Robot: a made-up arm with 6 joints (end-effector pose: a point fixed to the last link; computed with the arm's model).
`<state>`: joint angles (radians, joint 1 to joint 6).
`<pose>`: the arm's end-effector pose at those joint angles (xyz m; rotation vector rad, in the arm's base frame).
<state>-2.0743 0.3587 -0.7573 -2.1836 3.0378 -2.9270</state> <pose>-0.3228 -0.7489 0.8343 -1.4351 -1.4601 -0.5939</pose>
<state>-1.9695 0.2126 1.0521 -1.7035 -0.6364 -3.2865</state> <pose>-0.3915 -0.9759 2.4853 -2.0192 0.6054 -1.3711</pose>
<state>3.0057 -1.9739 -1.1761 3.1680 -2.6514 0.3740</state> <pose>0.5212 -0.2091 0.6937 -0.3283 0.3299 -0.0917</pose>
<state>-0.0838 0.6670 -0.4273 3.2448 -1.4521 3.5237</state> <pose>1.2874 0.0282 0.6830 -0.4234 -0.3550 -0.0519</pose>
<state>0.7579 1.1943 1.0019 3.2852 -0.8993 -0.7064</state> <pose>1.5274 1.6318 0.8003 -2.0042 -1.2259 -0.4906</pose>
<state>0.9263 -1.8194 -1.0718 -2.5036 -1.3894 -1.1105</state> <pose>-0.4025 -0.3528 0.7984 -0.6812 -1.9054 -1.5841</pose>
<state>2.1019 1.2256 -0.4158 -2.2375 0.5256 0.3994</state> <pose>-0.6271 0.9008 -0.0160 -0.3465 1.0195 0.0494</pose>
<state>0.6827 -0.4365 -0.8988 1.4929 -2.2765 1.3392</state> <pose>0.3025 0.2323 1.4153 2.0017 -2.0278 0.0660</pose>
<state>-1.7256 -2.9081 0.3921 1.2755 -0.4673 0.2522</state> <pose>0.1574 1.2668 -1.0881 1.0989 1.4925 1.3634</pose>
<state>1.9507 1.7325 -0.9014 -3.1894 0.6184 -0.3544</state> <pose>-0.2996 0.3824 -0.1946 0.2787 -0.3352 -1.1789</pose>
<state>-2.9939 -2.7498 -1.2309 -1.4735 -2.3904 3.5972</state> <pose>0.3230 0.0615 0.2521 -2.0862 1.5817 1.1820</pose>
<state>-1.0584 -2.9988 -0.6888 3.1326 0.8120 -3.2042</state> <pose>-0.3048 0.8204 -0.0890 -0.7369 -1.3635 -0.7905</pose>
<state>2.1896 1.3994 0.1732 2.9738 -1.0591 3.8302</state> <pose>-1.0898 1.2982 -0.1865 -0.5655 -0.5413 2.0102</pose>
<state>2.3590 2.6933 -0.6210 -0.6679 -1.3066 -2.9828</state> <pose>0.3460 -0.1928 -0.4502 -0.0776 -1.5396 -1.1294</pose>
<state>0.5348 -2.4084 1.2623 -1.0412 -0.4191 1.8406</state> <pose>-1.5342 -0.9890 -0.8922 -0.4031 2.5912 1.3722</pose>
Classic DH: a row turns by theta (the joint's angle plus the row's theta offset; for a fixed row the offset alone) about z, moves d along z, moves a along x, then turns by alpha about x. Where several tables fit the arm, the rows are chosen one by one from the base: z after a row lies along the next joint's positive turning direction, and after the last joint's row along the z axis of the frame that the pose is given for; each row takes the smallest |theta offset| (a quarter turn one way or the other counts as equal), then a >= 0, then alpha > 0; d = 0 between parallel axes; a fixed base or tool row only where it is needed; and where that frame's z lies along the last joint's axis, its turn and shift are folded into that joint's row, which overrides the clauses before.
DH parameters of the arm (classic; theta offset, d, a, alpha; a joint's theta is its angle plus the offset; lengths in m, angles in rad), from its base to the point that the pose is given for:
joint 1: 0 0.5131 0 -1.5708
joint 2: -1.5708 0 1.3514 3.1416
joint 3: 0 0 0 -1.5708
joint 4: 0 -0.9964 0 1.5708
joint 5: 0 0.1366 0 -1.5708
joint 6: 1.5708 0 0 1.5708
tool (fixed): -1.5708 0 0 0

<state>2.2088 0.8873 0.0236 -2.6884 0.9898 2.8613</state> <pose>-1.0812 1.2520 0.5702 -1.9125 0.5626 1.2492</pose>
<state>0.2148 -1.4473 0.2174 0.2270 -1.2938 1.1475</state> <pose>-1.4031 -0.4423 1.6687 -1.1151 -0.3179 -0.2243</pose>
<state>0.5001 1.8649 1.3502 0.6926 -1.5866 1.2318</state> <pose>1.9842 0.9644 -0.2932 -1.9879 1.7974 1.0856</pose>
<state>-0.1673 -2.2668 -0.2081 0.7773 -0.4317 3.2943</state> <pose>-1.5828 0.1686 0.4819 1.6248 -1.2707 1.7311</pose>
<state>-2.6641 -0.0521 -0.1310 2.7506 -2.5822 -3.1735</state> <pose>-0.7653 -0.5382 1.8360 2.6536 0.8017 1.0055</pose>
